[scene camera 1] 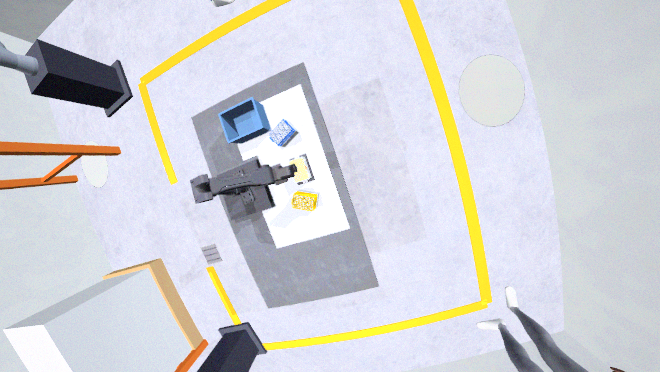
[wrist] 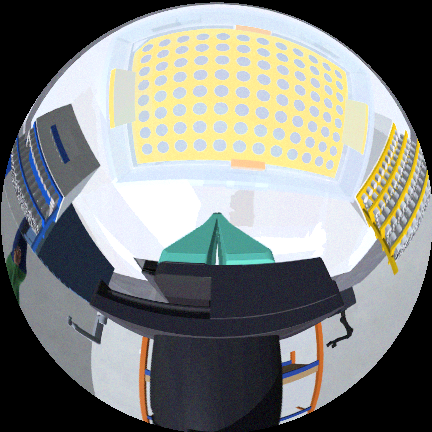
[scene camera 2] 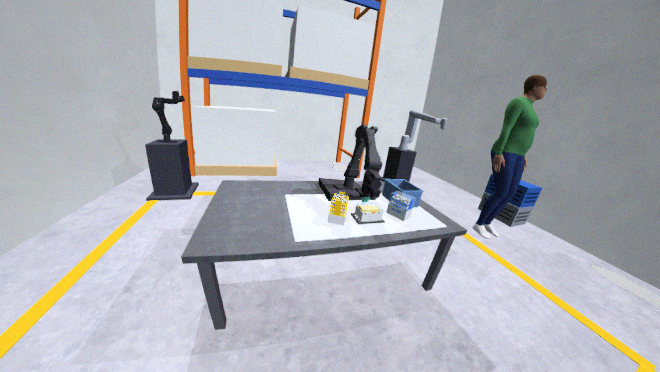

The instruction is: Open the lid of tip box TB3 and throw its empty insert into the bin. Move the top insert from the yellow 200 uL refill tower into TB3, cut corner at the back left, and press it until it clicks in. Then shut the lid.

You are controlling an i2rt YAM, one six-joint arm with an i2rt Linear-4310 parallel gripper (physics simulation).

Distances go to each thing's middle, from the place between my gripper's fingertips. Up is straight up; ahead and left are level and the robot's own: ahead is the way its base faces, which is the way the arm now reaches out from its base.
Labels:
The blue-and-white tip box [wrist: 59,162] lies 19 cm to the left of my hand, 10 cm ahead of it and 3 cm above it. Also, from my hand: blue bin [scene camera 1: 247,120] (34 cm to the left, 6 cm behind, 3 cm above).

